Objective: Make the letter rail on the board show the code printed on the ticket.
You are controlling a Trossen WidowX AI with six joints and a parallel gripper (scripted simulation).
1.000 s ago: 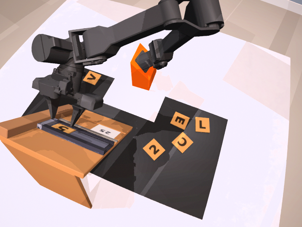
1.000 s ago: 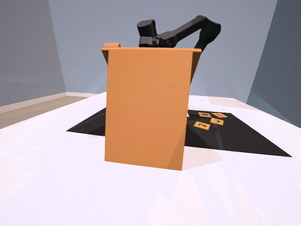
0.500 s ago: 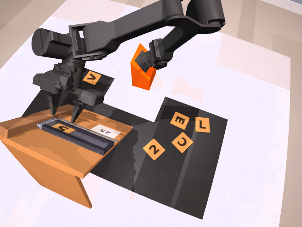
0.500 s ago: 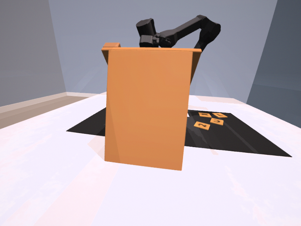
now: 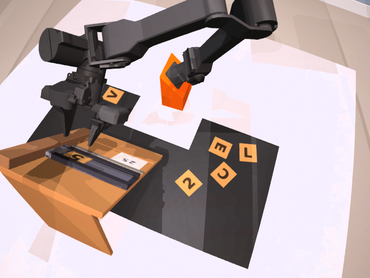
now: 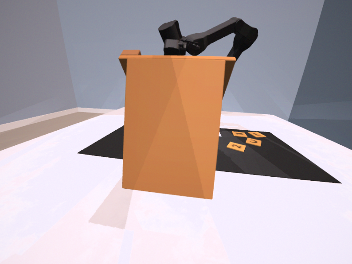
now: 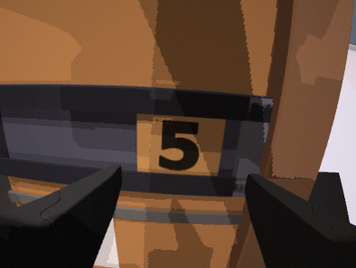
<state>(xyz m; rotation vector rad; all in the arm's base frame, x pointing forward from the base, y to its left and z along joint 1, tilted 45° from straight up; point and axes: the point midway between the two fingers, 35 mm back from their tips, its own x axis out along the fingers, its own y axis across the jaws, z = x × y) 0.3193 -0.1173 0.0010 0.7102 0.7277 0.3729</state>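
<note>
The tile marked 5 lies 3 cm below my gripper tip and 3 cm ahead of it. The rest, counted from my gripper tip: black mat: 21 cm below, 13 cm behind, 9 cm to the left; then tile marked 2: 25 cm to the left, 20 cm below, 7 cm behind; then white ticket: 11 cm below, 9 cm to the left, 3 cm behind.
</note>
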